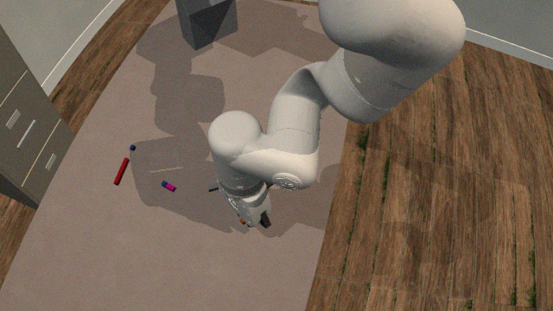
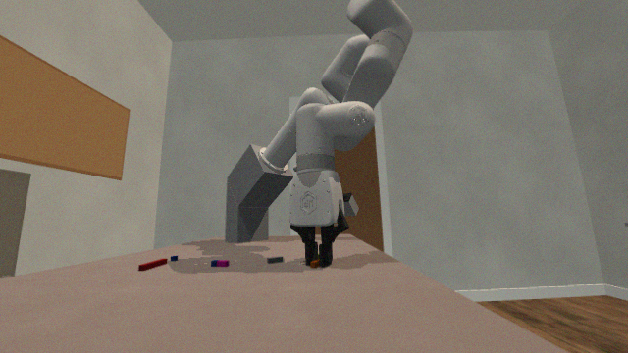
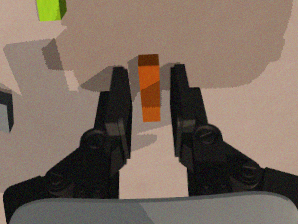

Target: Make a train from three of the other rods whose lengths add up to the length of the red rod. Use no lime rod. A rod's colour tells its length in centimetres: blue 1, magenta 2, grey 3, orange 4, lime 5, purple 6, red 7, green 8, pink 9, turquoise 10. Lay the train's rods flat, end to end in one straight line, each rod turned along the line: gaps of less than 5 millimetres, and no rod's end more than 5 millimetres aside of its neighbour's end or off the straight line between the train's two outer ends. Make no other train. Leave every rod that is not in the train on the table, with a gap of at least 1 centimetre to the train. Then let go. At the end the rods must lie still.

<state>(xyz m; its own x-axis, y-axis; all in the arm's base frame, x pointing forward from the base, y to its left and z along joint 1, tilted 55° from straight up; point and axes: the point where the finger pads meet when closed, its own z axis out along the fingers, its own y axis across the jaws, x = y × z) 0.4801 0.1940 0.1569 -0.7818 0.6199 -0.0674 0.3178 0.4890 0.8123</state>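
The orange rod is 20 mm below my hand. From my hand the other things lie so: lime rod 80 mm behind, 10 mm to the right, 20 mm below; grey rod 30 mm behind, 100 mm to the right, 20 mm below; magenta rod 20 mm ahead, 180 mm to the right, 20 mm below.
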